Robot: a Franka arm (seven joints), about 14 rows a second.
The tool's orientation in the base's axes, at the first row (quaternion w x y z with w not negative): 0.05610, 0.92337, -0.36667, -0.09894
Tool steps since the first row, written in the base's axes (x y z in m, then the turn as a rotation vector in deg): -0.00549, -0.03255, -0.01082, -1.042, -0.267, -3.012; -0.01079, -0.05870, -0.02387, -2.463, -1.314, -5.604; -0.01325, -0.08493, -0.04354, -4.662, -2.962, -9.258; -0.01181, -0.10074, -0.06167, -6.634, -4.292, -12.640; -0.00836, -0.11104, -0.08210, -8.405, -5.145, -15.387; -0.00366, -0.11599, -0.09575, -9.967, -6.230, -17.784; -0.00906, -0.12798, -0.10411, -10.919, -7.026, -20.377; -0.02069, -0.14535, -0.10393, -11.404, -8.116, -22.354
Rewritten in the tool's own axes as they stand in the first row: 0.02003, 0.02534, 0.01278, -0.131, 0.357, 3.176; 0.03610, 0.04553, 0.02749, -0.055, 1.606, 6.051; 0.05519, 0.06271, 0.04802, 0.032, 3.621, 10.154; 0.06966, 0.07002, 0.06585, 0.023, 5.303, 13.931; 0.08210, 0.07159, 0.08529, -0.261, 6.617, 17.030; 0.09078, 0.06964, 0.09769, -0.286, 8.021, 19.748; 0.09638, 0.08046, 0.10742, -0.049, 8.775, 22.512; 0.10003, 0.10082, 0.11039, 0.636, 9.540, 24.580
